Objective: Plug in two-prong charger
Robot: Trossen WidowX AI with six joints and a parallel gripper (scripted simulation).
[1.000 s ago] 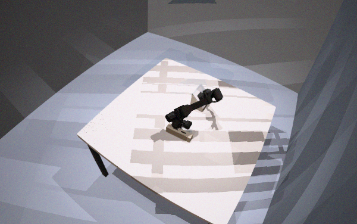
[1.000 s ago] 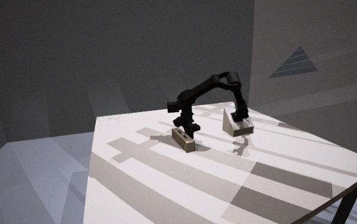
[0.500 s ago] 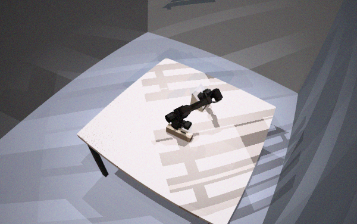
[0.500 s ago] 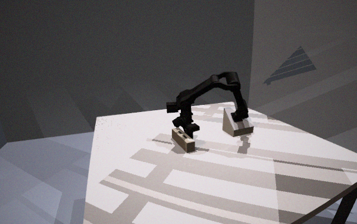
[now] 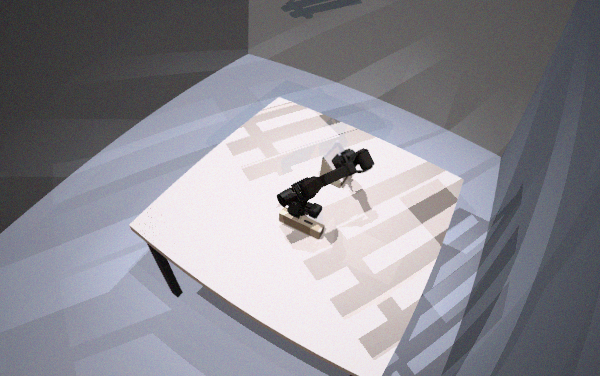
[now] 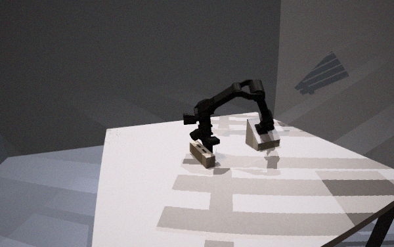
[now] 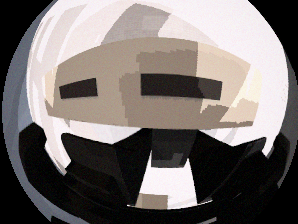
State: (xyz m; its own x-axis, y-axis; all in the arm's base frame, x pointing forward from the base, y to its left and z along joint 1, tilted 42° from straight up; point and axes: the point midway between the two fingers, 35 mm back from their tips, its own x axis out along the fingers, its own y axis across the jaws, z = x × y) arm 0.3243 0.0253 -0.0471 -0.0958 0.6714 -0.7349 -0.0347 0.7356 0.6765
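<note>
The black two-prong charger lies 20 mm ahead of my gripper tip and 10 mm above it.
</note>
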